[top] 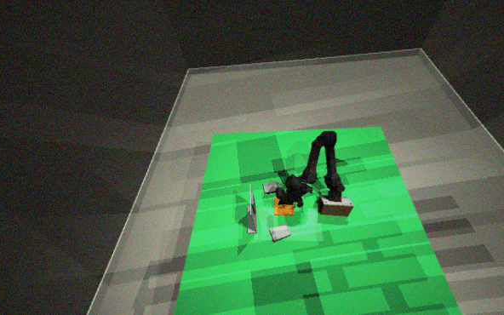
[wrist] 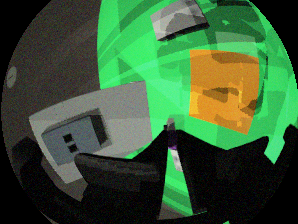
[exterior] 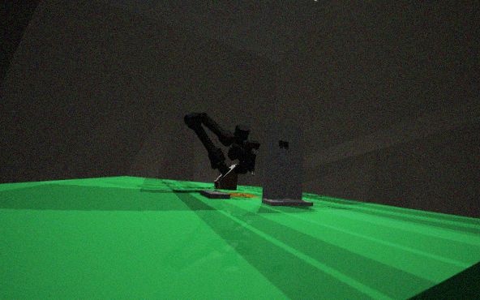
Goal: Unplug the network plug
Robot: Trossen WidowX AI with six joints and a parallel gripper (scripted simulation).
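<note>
My gripper tip is now 2 cm past the orange marked square, 4 cm to the left of it and 10 cm above it. From my gripper tip the other things lie so: pale network plug (right at my gripper tip); grey upright panel (14 cm ahead, 7 cm to the left, 2 cm above); dark green block (1 cm behind, 25 cm to the right, 10 cm below).
</note>
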